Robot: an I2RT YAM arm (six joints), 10 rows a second.
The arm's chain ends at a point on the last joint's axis. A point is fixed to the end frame.
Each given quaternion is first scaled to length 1.
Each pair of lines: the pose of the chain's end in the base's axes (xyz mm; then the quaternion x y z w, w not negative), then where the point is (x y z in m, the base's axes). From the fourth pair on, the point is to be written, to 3 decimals.
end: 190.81, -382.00, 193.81, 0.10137, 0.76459, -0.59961, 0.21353
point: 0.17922 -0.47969 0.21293
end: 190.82, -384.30, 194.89, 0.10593, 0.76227, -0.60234, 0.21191
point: 0.17814 -0.48177 0.21442
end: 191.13, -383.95, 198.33, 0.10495, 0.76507, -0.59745, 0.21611
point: 0.17925 -0.48172 0.21687
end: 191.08, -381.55, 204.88, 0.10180, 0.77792, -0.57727, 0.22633
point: 0.182 -0.480 0.219
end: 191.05, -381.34, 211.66, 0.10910, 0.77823, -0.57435, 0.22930
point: 0.181 -0.480 0.225
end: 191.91, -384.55, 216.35, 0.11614, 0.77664, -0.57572, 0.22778
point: 0.180 -0.483 0.230
